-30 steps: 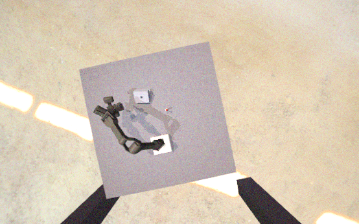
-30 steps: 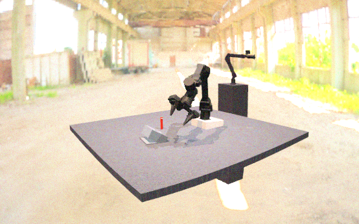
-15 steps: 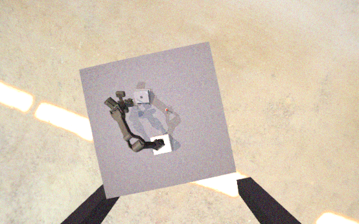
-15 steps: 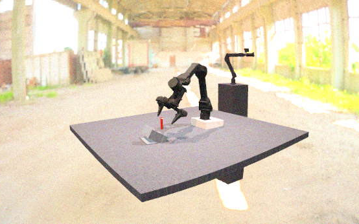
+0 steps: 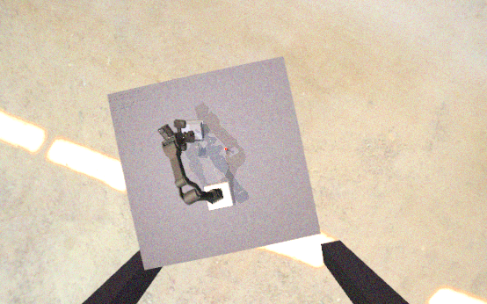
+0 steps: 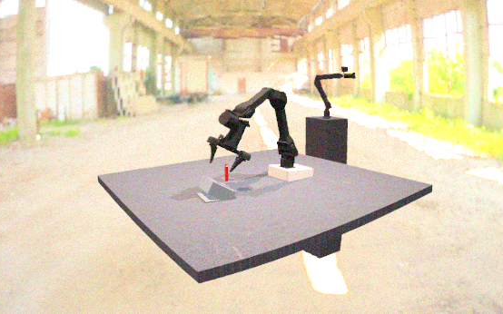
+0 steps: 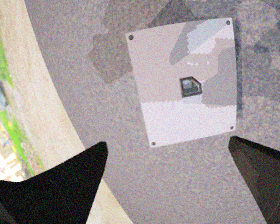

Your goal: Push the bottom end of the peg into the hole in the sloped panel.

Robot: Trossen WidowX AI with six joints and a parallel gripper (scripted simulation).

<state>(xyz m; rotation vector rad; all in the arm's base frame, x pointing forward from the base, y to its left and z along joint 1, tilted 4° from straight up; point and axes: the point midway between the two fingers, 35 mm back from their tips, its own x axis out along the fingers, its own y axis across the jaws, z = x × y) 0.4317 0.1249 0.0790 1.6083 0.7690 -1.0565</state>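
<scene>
The red peg is 15 cm behind my gripper tip, 23 cm to the right of it and 7 cm below it. Round my gripper tip: sloped panel: 1 cm ahead, 2 cm to the right, 10 cm below.
</scene>
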